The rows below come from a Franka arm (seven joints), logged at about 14 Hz.
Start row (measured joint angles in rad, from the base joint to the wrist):
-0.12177, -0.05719, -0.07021, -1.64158, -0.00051, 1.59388, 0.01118
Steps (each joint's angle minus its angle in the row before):
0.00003, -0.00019, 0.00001, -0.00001, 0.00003, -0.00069, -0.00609
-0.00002, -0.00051, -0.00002, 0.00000, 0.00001, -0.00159, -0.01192
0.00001, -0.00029, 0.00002, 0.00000, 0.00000, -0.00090, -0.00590
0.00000, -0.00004, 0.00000, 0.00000, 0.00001, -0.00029, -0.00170
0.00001, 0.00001, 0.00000, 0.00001, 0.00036, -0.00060, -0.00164
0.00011, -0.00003, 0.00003, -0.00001, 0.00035, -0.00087, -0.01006
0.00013, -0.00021, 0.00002, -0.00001, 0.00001, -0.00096, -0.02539
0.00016, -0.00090, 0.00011, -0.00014, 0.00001, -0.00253, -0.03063
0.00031, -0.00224, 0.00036, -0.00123, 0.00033, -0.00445, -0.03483
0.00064, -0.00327, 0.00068, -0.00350, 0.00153, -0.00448, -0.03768
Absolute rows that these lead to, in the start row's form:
-0.12174, -0.05738, -0.07020, -1.64159, -0.00048, 1.59319, 0.00509
-0.12176, -0.05789, -0.07022, -1.64159, -0.00047, 1.59160, -0.00683
-0.12175, -0.05818, -0.07020, -1.64159, -0.00047, 1.59070, -0.01273
-0.12175, -0.05822, -0.07020, -1.64159, -0.00046, 1.59041, -0.01443
-0.12174, -0.05821, -0.07020, -1.64158, -0.00010, 1.58981, -0.01607
-0.12163, -0.05824, -0.07017, -1.64159, 0.00025, 1.58894, -0.02613
-0.12150, -0.05845, -0.07015, -1.64160, 0.00026, 1.58798, -0.05152
-0.12134, -0.05935, -0.07004, -1.64174, 0.00027, 1.58545, -0.08215
-0.12103, -0.06159, -0.06968, -1.64297, 0.00060, 1.58100, -0.11698
-0.12039, -0.06486, -0.06900, -1.64647, 0.00213, 1.57652, -0.15466

